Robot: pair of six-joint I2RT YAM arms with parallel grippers.
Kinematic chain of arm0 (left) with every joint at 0, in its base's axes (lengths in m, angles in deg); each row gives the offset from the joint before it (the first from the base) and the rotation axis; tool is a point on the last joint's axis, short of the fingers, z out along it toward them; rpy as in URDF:
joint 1: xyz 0 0 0.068 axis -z
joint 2: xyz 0.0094 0.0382 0.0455 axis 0.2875 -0.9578 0
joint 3: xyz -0.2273 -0.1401 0.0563 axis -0.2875 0.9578 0
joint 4: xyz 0.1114 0.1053 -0.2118 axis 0.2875 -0.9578 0
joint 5: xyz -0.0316 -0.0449 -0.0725 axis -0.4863 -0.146 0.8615
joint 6: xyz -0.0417 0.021 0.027 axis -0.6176 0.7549 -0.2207
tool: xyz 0 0 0 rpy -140.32 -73.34 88.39
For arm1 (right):
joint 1: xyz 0 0 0.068 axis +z
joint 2: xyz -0.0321 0.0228 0.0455 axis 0.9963 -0.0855 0
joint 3: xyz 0.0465 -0.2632 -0.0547 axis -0.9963 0.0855 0
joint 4: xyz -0.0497 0.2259 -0.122 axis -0.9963 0.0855 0
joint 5: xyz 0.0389 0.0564 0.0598 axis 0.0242 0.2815 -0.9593
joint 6: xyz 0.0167 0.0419 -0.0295 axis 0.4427 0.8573 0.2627
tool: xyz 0 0 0 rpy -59.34 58.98 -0.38
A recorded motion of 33 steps. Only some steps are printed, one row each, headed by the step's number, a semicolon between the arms.
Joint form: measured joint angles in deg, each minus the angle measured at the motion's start. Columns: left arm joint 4, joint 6, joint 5, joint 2, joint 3, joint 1; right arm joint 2, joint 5, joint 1, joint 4, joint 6, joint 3.
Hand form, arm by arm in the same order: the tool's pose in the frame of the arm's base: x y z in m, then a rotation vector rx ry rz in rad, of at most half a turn. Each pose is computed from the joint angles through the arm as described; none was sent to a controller.
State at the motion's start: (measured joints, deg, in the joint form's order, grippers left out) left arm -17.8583 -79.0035 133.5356 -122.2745 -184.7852 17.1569; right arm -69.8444 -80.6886 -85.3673 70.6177 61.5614 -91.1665
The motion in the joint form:
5: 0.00 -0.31 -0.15 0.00 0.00 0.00; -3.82 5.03 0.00 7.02 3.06 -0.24
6: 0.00 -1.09 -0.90 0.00 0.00 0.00; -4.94 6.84 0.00 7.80 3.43 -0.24
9: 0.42 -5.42 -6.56 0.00 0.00 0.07; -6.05 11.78 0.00 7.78 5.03 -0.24
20: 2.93 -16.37 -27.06 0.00 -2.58 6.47; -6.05 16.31 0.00 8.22 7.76 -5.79
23: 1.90 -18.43 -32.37 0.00 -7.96 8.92; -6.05 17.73 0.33 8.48 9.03 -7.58
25: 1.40 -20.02 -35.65 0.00 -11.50 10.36; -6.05 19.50 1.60 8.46 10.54 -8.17
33: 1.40 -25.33 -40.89 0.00 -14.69 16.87; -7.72 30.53 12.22 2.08 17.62 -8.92
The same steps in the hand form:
5: 0.4340 -0.0368 0.2415 0.9270 -1.9728 1.3027; 0.2113 0.0278 0.2318 0.1332 2.3034 1.3661
6: 0.4339 -0.0366 0.2411 0.9412 -1.9744 1.2823; 0.2133 0.0271 0.2265 0.1833 2.3377 1.3398
9: 0.4337 -0.0357 0.2378 1.0223 -2.0089 1.1491; 0.2171 0.0251 0.2211 0.2803 2.3712 1.2537
20: 0.4328 -0.0767 0.2375 1.1336 -2.2596 0.7214; 0.2291 0.0231 0.2501 0.3238 2.3069 1.1721
23: 0.4325 -0.0931 0.2577 1.1327 -2.3774 0.6648; 0.2322 0.0238 0.2595 0.3411 2.2887 1.1551
25: 0.4317 -0.1026 0.2713 1.1426 -2.4490 0.6385; 0.2331 0.0281 0.2625 0.3596 2.2902 1.1434
33: 0.4194 -0.1486 0.2829 1.1281 -2.5386 0.5473; 0.2402 0.0682 0.2674 0.3630 2.2661 1.0928

